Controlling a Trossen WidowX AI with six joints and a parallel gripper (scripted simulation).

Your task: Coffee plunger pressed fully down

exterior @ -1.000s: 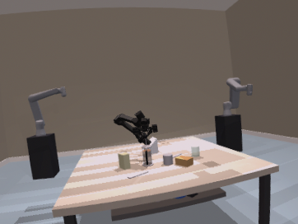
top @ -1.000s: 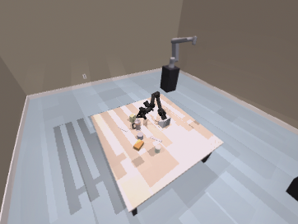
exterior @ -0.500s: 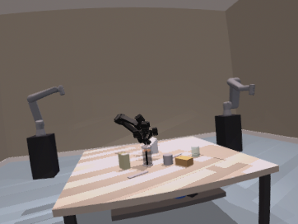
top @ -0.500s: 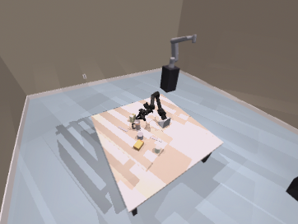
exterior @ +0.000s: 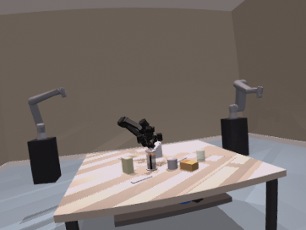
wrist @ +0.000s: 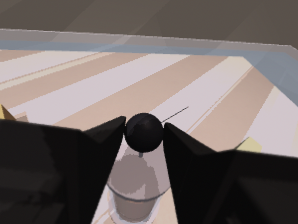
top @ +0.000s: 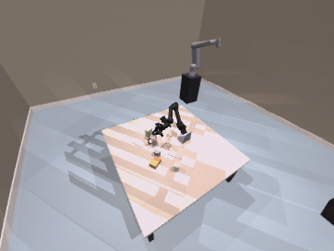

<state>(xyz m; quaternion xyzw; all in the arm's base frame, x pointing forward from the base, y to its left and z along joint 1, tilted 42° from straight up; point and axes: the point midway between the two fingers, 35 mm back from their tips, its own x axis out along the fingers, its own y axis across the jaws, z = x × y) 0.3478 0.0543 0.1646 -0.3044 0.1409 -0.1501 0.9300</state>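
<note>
Now: gripper tip 9 cm above the coffee press. From my gripper tip the other things lie so: orange block 9 cm ahead, 25 cm to the left, 16 cm below.
</note>
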